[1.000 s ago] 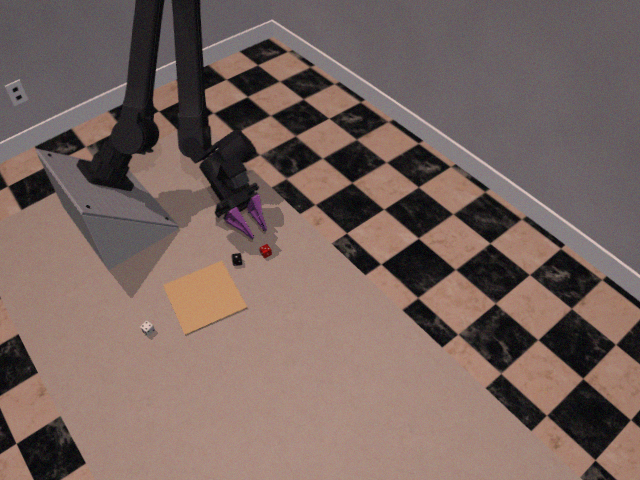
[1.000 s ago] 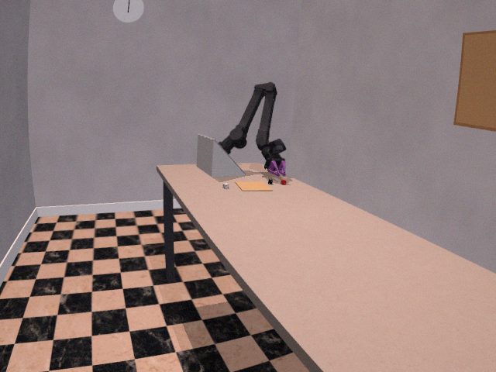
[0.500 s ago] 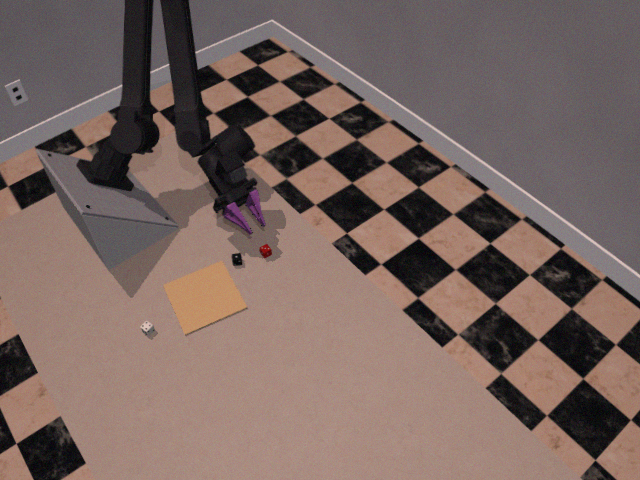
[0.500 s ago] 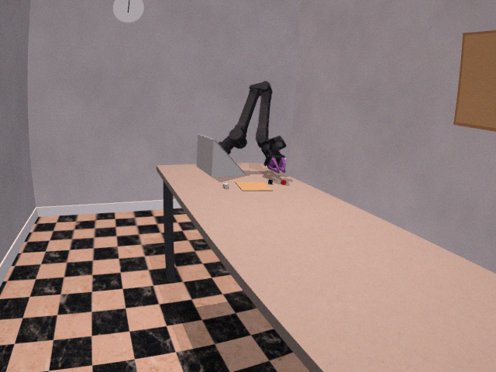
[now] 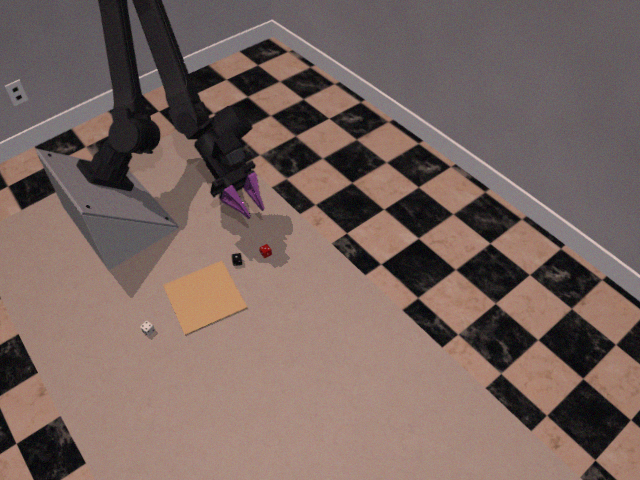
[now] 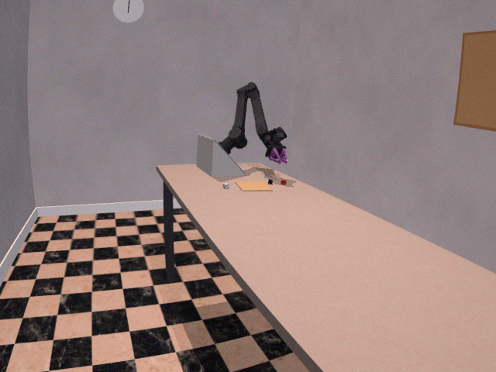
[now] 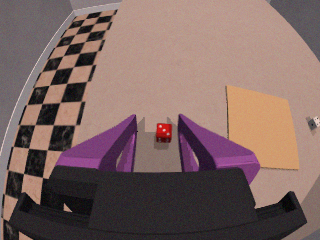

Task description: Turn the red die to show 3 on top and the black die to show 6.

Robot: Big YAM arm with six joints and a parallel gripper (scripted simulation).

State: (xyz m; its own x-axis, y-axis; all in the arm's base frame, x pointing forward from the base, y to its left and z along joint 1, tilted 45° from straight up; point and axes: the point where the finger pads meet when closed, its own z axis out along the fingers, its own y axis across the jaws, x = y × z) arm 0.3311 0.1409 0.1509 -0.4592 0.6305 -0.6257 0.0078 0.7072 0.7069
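My hand is 100 mm above the red die, 40 mm short of it and 10 mm to the left of it. The rest, counted from my hand: orange mat: 180 mm to the right, 100 mm below, 50 mm ahead; white die: 310 mm to the right, 100 mm below, 40 mm ahead; black die: 100 mm below, 70 mm to the right, 20 mm ahead.
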